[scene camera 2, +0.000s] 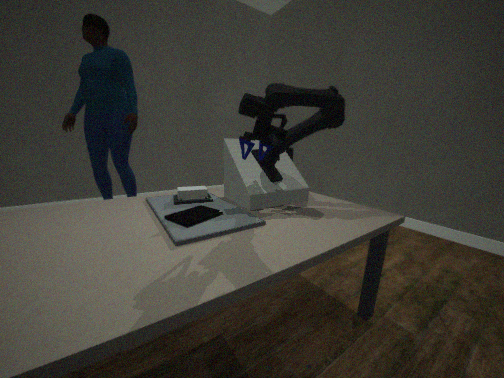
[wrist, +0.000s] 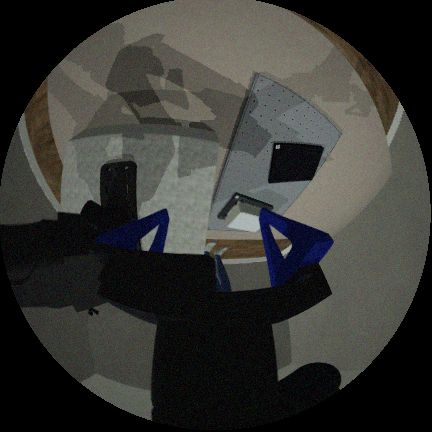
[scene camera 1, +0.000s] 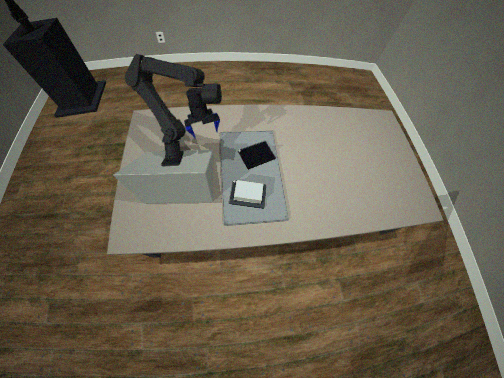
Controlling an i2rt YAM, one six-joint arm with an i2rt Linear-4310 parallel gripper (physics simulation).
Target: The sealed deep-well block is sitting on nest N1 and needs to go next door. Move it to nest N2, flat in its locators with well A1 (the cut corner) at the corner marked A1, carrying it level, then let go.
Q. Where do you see a grey perforated plate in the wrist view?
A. At 274,114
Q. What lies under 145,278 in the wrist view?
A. My gripper.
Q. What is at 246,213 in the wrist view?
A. A white deep-well block.
